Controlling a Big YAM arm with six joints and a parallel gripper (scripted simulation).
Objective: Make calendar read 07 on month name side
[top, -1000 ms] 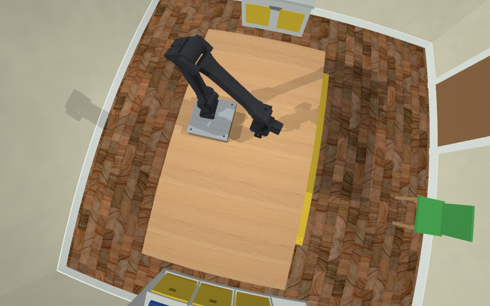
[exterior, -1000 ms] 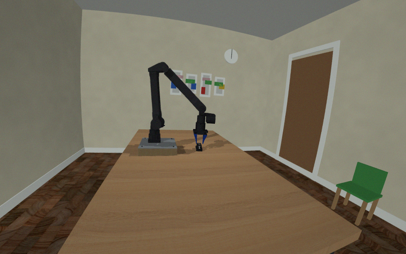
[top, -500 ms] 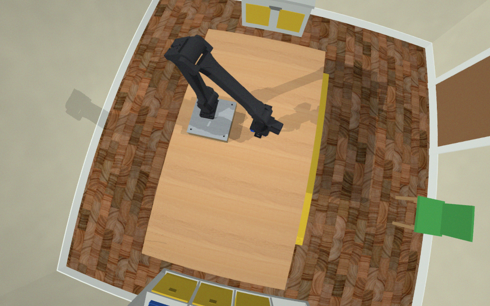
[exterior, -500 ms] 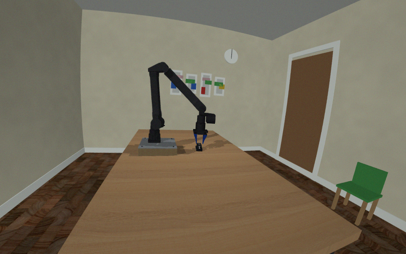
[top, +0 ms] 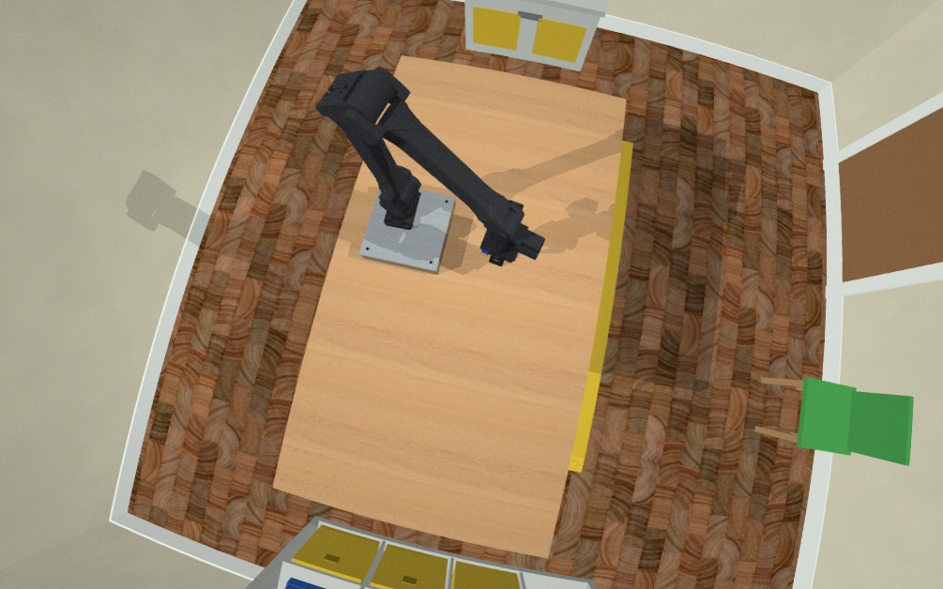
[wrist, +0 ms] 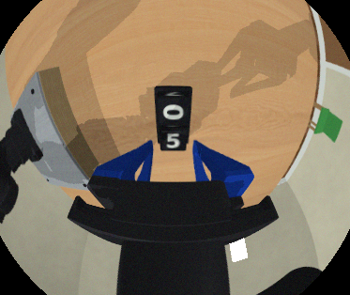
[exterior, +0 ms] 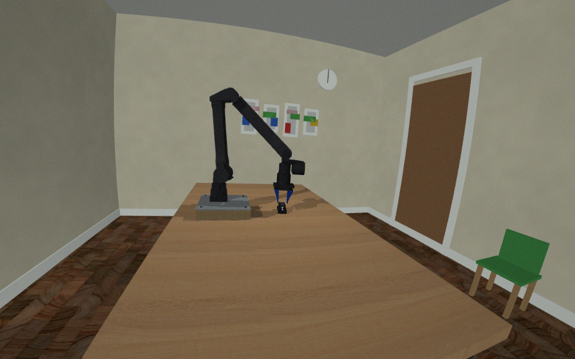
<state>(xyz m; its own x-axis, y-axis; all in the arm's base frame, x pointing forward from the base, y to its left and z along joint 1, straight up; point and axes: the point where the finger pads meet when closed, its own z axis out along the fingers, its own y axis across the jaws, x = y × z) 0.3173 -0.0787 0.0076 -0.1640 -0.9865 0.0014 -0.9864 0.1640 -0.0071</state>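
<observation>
Now: the black tray 50 mm below my hand and 20 mm to the left of it. From my hand the other things lie so: black cube (30 mm to the left, 30 mm below, 10 mm ahead).
</observation>
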